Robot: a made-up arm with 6 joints.
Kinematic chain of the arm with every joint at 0, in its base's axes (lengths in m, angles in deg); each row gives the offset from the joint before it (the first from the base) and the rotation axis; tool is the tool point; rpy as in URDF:
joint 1: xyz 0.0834 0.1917 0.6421 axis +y
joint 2: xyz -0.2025 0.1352 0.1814 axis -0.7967 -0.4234 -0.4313
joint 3: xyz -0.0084 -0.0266 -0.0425 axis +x
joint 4: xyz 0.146 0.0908 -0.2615 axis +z
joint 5: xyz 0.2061 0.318 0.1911 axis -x
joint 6: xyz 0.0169 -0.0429 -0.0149 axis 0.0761 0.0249 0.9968
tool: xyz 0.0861 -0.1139 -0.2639 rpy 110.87 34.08 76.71
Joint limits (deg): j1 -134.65..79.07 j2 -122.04..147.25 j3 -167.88..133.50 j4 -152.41..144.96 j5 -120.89..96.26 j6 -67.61..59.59
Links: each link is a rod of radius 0.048 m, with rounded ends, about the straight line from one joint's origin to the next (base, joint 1, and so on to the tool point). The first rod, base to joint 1, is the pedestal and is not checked.
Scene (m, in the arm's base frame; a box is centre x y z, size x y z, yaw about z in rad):
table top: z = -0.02
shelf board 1: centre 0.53 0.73 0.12 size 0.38 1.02 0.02 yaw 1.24
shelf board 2: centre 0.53 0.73 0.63 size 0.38 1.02 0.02 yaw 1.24
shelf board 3: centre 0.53 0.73 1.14 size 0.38 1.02 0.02 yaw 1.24
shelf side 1: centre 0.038 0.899 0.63 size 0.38 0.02 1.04 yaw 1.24
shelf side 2: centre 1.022 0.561 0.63 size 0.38 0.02 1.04 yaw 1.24
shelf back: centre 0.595 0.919 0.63 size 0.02 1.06 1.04 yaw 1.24
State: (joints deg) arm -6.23 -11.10 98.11 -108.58 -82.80 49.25
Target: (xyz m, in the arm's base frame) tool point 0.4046 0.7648 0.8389
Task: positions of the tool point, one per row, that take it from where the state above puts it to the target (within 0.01 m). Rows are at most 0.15 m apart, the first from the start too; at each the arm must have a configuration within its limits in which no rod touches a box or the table.
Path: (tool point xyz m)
1: 0.4331 0.5620 0.3945
2: 0.4105 0.4950 0.3937
3: 0.3744 0.4268 0.3998
4: 0.4232 0.4340 0.5310
5: 0.4177 0.4373 0.6597
6: 0.3679 0.4357 0.7662
7: 0.2891 0.4284 0.8389
8: 0.3294 0.5396 0.8561
9: 0.3576 0.6333 0.8647
10: 0.3825 0.7067 0.8615
11: 0.4046 0.7648 0.8389

